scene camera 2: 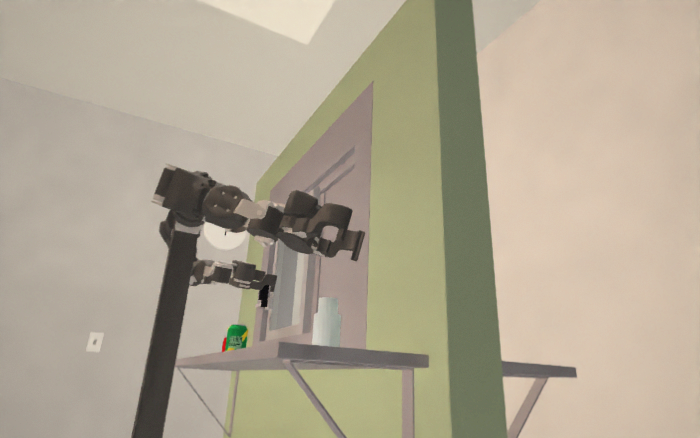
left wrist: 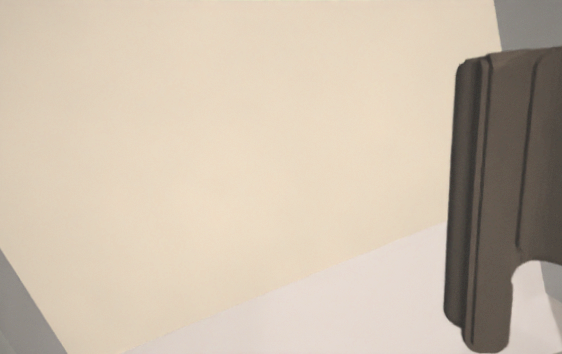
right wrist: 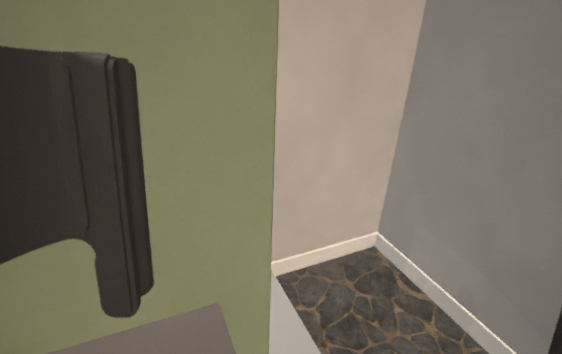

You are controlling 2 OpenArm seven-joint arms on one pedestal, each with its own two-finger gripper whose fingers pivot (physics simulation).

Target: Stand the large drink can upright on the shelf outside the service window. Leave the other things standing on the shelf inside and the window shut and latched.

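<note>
In scene camera 2 a green can [scene camera 2: 236, 336] with yellow marks stands upright on the inside shelf [scene camera 2: 356, 355], at its left. A red thing [scene camera 2: 224, 344] is mostly hidden behind it. A pale bottle [scene camera 2: 326, 325] stands upright nearer the shelf's middle. The service window [scene camera 2: 291, 291] is in the mauve panel; its latch cannot be made out. The outside shelf [scene camera 2: 539, 369] shows partly beyond the wall. My right gripper [scene camera 2: 356, 247] is open and empty, high above the bottle. My left gripper [scene camera 2: 263, 299] is open and empty, above and right of the can. One finger shows in each wrist view.
The green wall [scene camera 2: 405, 206] [right wrist: 210, 150] separates the two shelves. Brackets [scene camera 2: 314, 400] support the inside shelf. The dark pedestal [scene camera 2: 167, 330] stands at the left. The right wrist view shows the wall's edge, a stone-patterned floor [right wrist: 375, 300] and a mauve corner [right wrist: 165, 332] at the bottom.
</note>
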